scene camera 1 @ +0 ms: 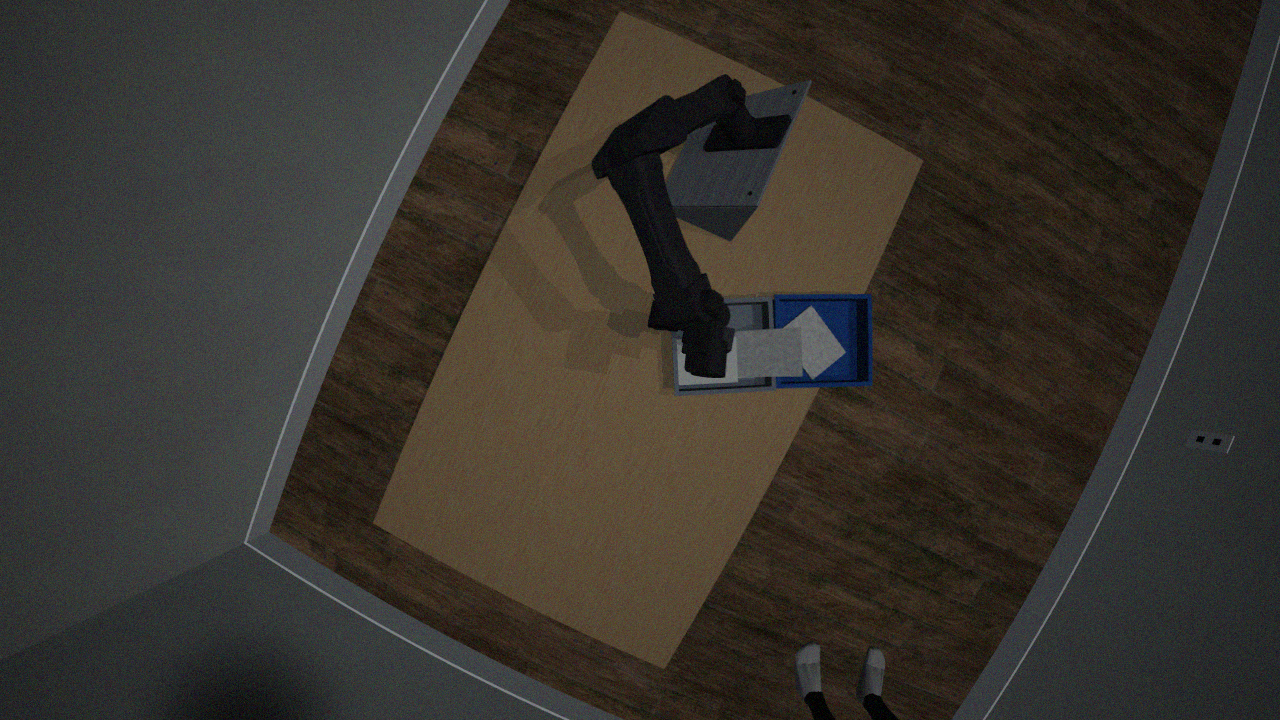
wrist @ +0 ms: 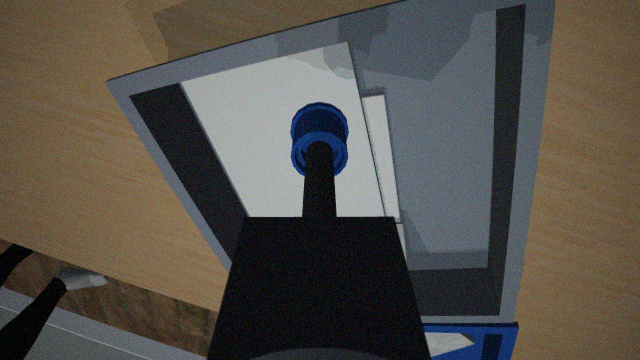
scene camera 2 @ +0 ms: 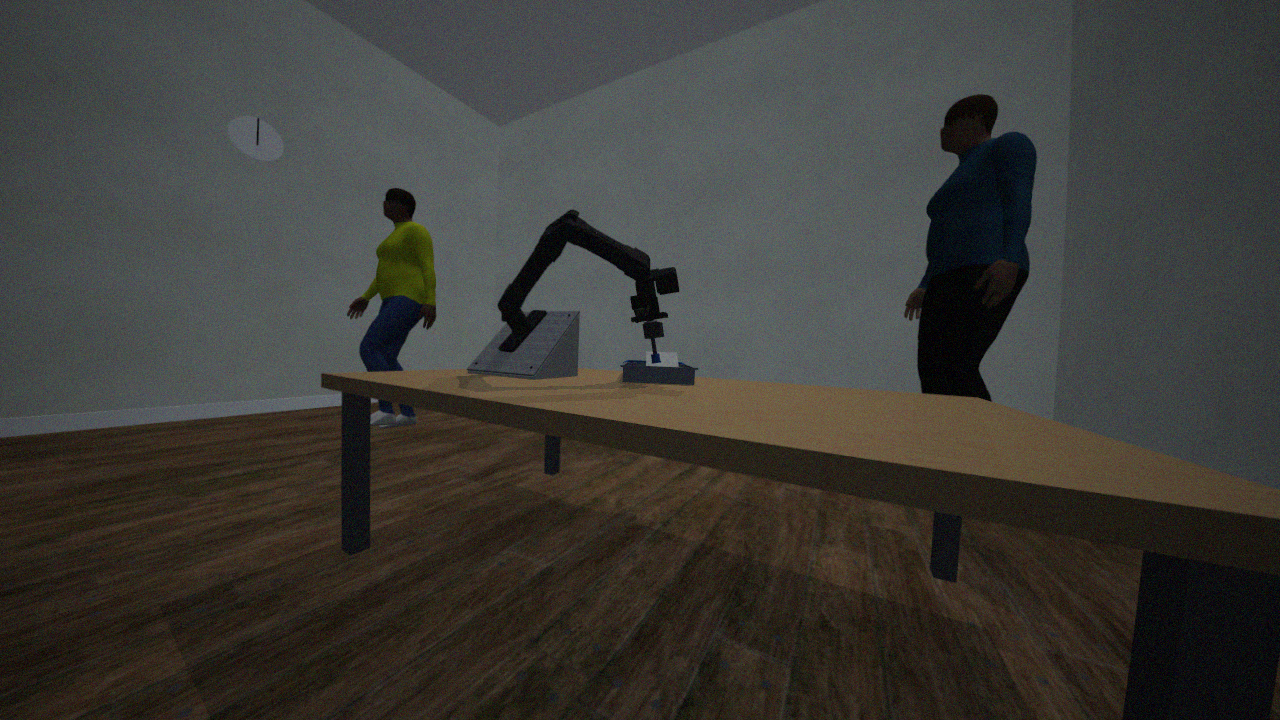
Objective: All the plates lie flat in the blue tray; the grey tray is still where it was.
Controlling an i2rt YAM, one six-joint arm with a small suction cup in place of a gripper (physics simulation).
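Places are measured from the arm's base along level axes (x ahead, y left, z up), in millimetres.
Pixels of known places: hand, its tool point: (wrist: 319, 129) (scene camera 2: 656, 362); arm's base, origin of its link: (scene camera 1: 744, 136) (scene camera 2: 524, 331).
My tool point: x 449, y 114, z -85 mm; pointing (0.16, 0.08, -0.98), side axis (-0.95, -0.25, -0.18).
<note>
For each thing: its middle in the pictures, then the offset to it from my tool point. "spot": a spot on its surface instead.
- second white plate, middle of its body: (wrist: 323, 192) 86 mm left, 16 mm back, 53 mm down
- blue tray, middle of its body: (scene camera 1: 819, 341) 284 mm left, 158 mm back, 34 mm down
- pale plate, middle of its body: (wrist: 389, 338) (scene camera 1: 811, 342) 274 mm left, 149 mm back, 53 mm down
- table's right edge, a spot on its surface: (scene camera 1: 842, 372) spot: 386 mm left, 120 mm back, 56 mm down
My suction cup (wrist: 318, 137) (scene camera 2: 653, 350) hangs close over a white plate (wrist: 254, 135) (scene camera 1: 695, 377) (scene camera 2: 667, 357) that lies flat in the left part of the grey tray (wrist: 529, 193) (scene camera 1: 746, 316). It holds nothing, and I cannot tell whether it touches the plate. In scene camera 1 the arm's wrist (scene camera 1: 706, 349) hides the cup. A second white plate (wrist: 378, 128) peeks out from under the first. A grey plate (wrist: 436, 162) (scene camera 1: 772, 352) lies across the wall between the grey tray and the blue tray (scene camera 1: 857, 310) (wrist: 502, 336). A pale plate (scene camera 1: 820, 345) (wrist: 444, 341) lies turned in the blue tray.
The two trays stand side by side near the table's right edge (scene camera 1: 842, 372). The arm's grey wedge base (scene camera 1: 729, 177) (scene camera 2: 539, 349) stands behind them. A person in yellow (scene camera 2: 400, 286) and a person in blue (scene camera 2: 973, 247) stand beyond the table.
</note>
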